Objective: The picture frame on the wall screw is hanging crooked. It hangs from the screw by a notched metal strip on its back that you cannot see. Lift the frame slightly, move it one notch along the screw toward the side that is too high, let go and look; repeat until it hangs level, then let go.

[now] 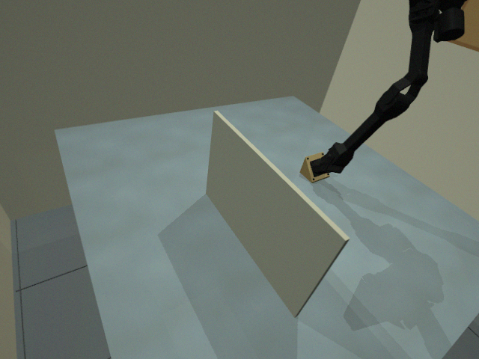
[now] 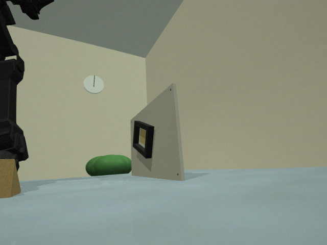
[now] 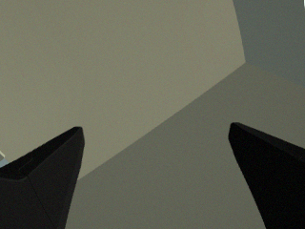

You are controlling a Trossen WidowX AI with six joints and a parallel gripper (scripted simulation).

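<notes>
My gripper tip is 530 mm above the picture frame, 410 mm short of it and 120 mm to the right of it. The rest, counted from my gripper tip: wall panel (540 mm below, 420 mm ahead, 100 mm to the left).
</notes>
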